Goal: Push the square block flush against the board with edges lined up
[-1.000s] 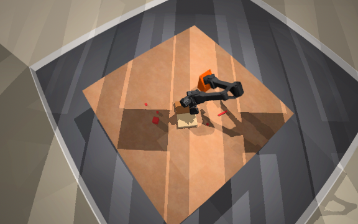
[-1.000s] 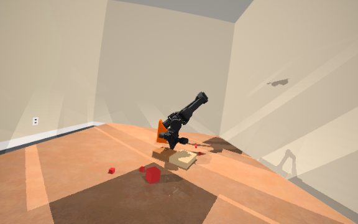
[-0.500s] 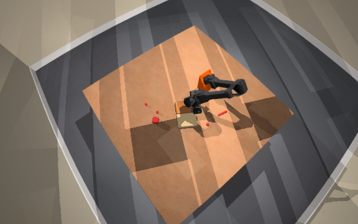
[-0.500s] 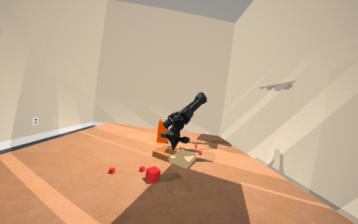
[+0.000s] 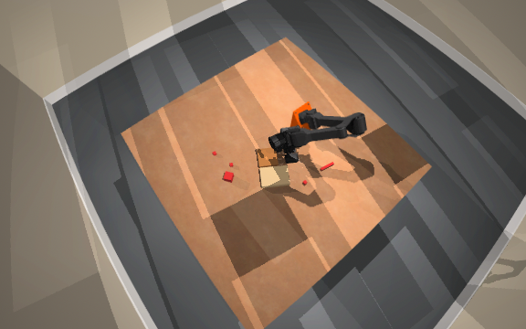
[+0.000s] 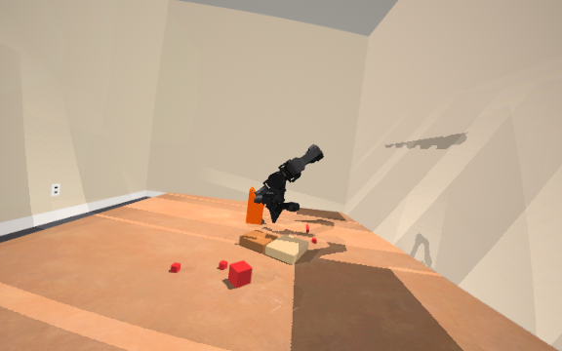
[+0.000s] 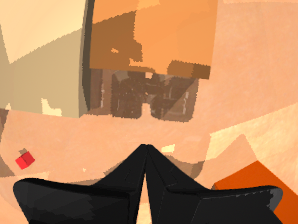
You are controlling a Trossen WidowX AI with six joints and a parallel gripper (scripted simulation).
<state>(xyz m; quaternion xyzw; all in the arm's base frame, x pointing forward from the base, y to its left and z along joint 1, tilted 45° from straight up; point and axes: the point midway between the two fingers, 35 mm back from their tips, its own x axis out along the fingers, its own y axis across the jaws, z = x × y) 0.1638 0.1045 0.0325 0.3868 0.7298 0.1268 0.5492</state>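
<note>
Now: gripper tip 9 cm short of the brown square block, 4 cm to the left of it and 4 cm above it. From my gripper tip the other things lie so: red stick (15 cm behind, 17 cm to the left, 5 cm below); cream board (12 cm ahead, 6 cm to the left, 4 cm below).
</note>
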